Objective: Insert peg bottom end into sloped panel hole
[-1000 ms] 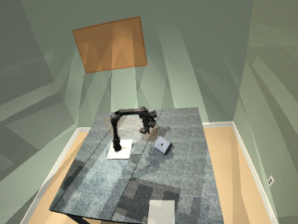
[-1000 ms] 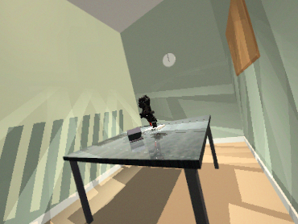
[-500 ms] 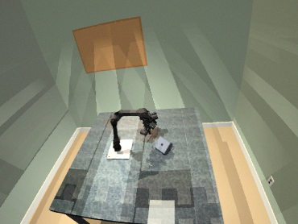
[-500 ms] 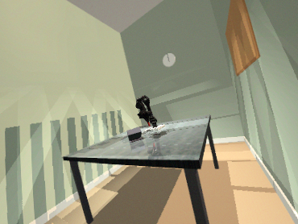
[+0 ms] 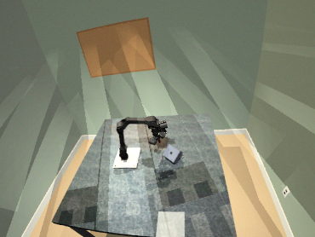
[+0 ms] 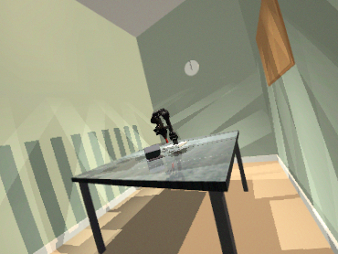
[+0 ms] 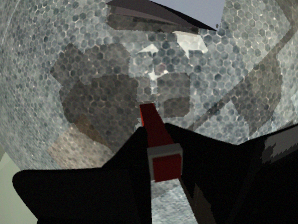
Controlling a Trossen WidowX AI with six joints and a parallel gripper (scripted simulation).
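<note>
My gripper tip is 11 cm to the left of the panel, 10 cm short of it and 8 cm above it. Round my gripper tip: red peg 2 cm above.
</note>
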